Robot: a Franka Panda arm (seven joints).
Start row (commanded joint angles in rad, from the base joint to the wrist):
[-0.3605 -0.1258 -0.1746 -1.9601 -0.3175 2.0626 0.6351]
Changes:
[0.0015 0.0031 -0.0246 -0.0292 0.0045 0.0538 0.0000]
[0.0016 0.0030 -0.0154 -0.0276 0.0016 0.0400 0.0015]
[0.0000 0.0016 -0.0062 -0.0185 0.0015 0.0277 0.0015]
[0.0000 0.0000 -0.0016 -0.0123 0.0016 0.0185 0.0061]
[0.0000 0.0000 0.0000 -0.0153 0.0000 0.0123 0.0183]
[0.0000 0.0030 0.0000 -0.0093 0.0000 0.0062 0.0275]
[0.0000 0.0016 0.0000 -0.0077 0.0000 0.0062 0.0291]
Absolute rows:
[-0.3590 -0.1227 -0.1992 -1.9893 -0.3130 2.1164 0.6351]
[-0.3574 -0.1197 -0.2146 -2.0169 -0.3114 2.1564 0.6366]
[-0.3574 -0.1181 -0.2208 -2.0354 -0.3099 2.1841 0.6381]
[-0.3574 -0.1181 -0.2224 -2.0477 -0.3083 2.2026 0.6442]
[-0.3574 -0.1181 -0.2224 -2.0630 -0.3083 2.2149 0.6625]
[-0.3574 -0.1151 -0.2224 -2.0723 -0.3083 2.2211 0.6900]
[-0.3574 -0.1135 -0.2224 -2.0800 -0.3083 2.2273 0.7191]

